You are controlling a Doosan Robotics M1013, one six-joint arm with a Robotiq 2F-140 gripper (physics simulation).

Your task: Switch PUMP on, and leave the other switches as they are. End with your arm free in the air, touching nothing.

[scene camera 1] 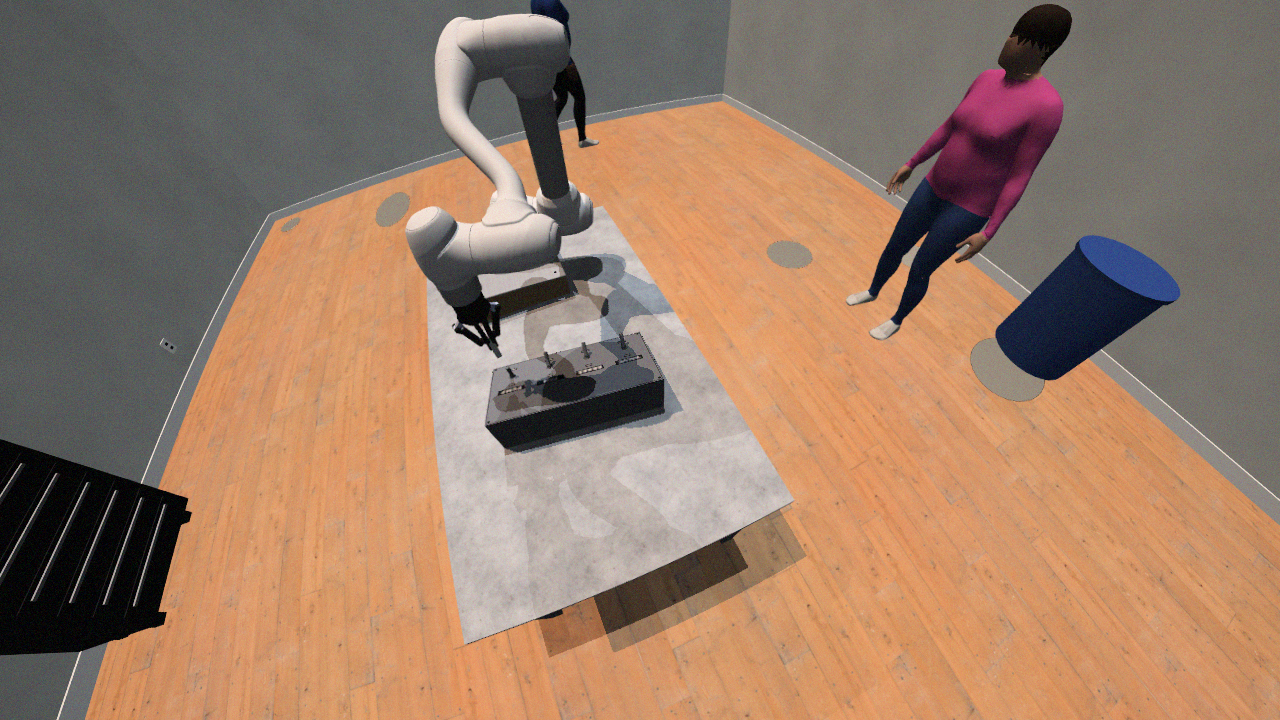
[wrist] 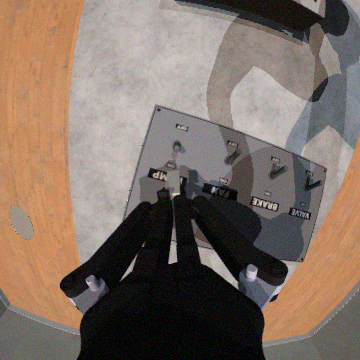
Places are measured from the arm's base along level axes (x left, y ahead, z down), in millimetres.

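Pixels of known places: gripper, between the fingertips: (scene camera 1: 497, 354) (wrist: 174, 179).
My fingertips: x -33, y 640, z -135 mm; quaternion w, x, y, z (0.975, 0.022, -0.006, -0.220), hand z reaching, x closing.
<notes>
Behind a point stands the place of what it marks.
The dark switch box (scene camera 1: 580, 407) @(x 160, y 798, z -28 mm) (wrist: 150, 125) @(x -105, y 596, z 19 mm) stands on the table. Its PUMP lever (scene camera 1: 511, 371) @(x -34, y 616, z -15 mm) (wrist: 177, 146) @(x -38, y 611, z -38 mm) is at the left end and looks short, apparently tipped toward the ON side, unlike the others. The FAN lever (scene camera 1: 548, 359) @(x 84, y 599, z -13 mm) (wrist: 233, 155) @(x 76, y 592, z -19 mm), BRAKE lever (scene camera 1: 585, 350) @(x 201, y 594, z -12 mm) (wrist: 278, 171) @(x 194, y 588, z -15 mm) and VALVE lever (scene camera 1: 622, 341) @(x 319, y 589, z -11 mm) (wrist: 313, 184) @(x 314, y 582, z -13 mm) lean toward OFF. My gripper (scene camera 1: 497, 351) @(x -33, y 640, z -135 mm) (wrist: 174, 179) @(x -33, y 640, z -135 mm) is shut and empty, in the air near the box's back left corner in the scene view, apart from the levers. In the wrist view the fingers partly cover the PUMP label (wrist: 159, 175) @(x -53, y 684, z -15 mm).
A second low box (scene camera 1: 529, 291) @(x 28, y 227, z 24 mm) (wrist: 260, 12) @(x 46, y 224, z 84 mm) stands on the grey table (scene camera 1: 626, 501) @(x 226, y 1044, z 96 mm) (wrist: 115, 60) @(x -253, y 471, z 96 mm), behind the switch box, near the arm's base. A person in pink (scene camera 1: 998, 134), a blue barrel (scene camera 1: 1078, 313), another person (scene camera 1: 572, 89) and a black slatted object (scene camera 1: 80, 546) are off the table.
</notes>
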